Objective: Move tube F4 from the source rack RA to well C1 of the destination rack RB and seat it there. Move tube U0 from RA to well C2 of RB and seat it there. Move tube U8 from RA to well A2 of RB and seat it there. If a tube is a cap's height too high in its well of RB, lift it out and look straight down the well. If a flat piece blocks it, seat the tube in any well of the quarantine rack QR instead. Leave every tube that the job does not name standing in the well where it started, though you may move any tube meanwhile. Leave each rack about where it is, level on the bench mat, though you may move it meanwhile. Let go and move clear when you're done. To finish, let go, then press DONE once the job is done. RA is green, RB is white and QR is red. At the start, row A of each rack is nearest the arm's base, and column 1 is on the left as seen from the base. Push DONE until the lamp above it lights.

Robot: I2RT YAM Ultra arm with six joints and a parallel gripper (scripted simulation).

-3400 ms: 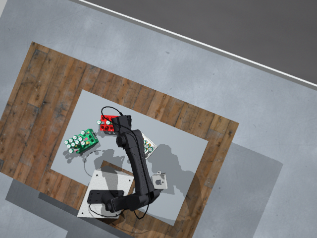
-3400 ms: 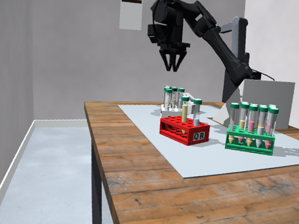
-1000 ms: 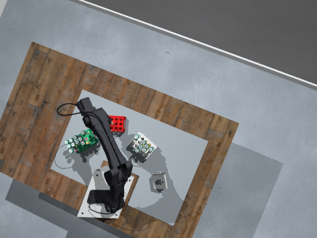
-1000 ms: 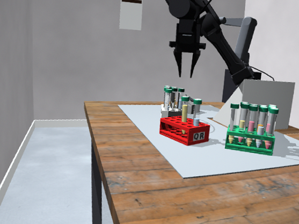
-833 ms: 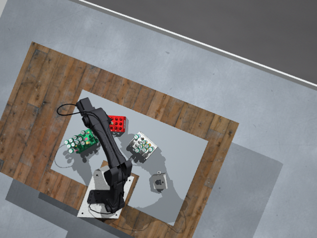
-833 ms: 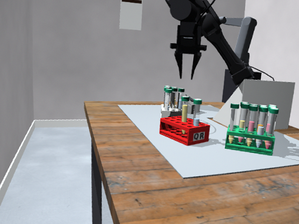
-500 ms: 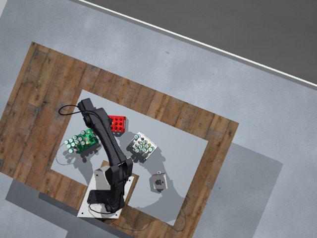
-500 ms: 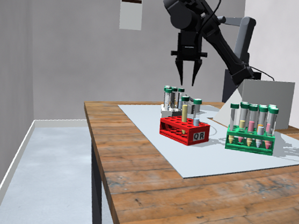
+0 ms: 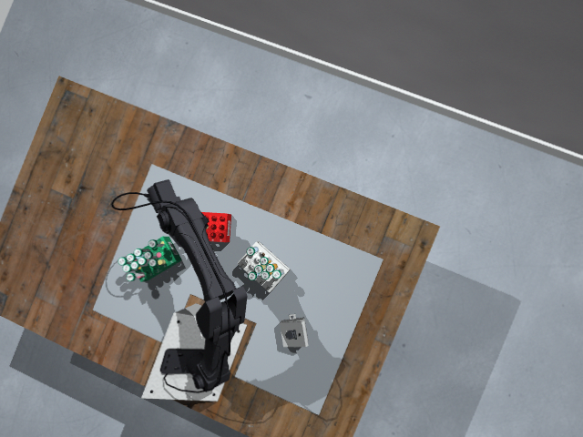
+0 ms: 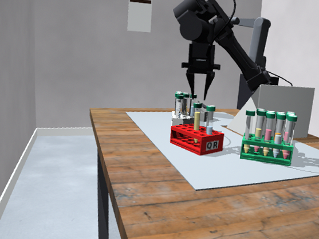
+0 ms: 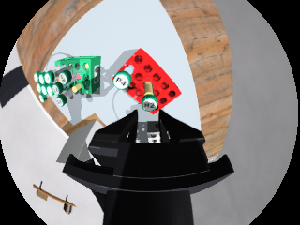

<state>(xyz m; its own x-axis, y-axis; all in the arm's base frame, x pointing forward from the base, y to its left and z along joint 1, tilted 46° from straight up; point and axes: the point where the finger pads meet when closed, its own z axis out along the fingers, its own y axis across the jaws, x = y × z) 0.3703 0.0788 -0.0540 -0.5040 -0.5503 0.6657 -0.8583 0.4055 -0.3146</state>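
My hand is 1 cm to the right of the tube with yellow filling and 8 cm above it. From my hand the other things lie so: red rack QR: 1 cm to the left, 12 cm below; tube: 1 cm behind, 5 cm to the left, 8 cm below; white rack RB: 6 cm behind, 19 cm to the right, 12 cm below.
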